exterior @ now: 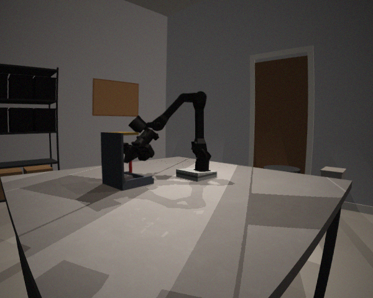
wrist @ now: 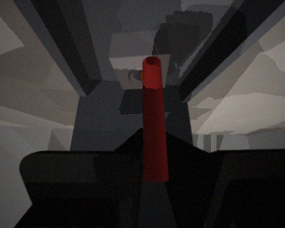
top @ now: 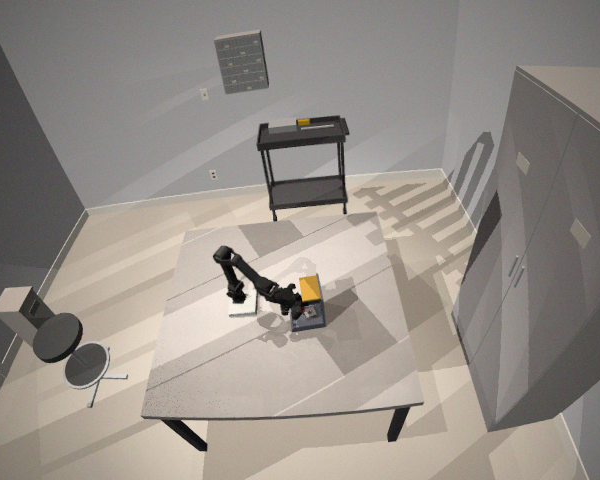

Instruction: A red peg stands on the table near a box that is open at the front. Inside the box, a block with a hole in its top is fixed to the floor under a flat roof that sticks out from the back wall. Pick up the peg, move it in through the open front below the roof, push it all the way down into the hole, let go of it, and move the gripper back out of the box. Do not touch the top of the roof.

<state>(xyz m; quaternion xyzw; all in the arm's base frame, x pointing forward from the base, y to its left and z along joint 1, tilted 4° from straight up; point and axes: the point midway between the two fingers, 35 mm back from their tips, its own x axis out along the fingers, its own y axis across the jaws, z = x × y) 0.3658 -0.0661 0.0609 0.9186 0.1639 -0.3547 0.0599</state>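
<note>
Now: the yellow roof 2 cm ahead of my gripper tip and 13 cm above it. The rest, counted from my gripper tip: red peg 3 cm behind, 1 cm to the right, 1 cm below.
</note>
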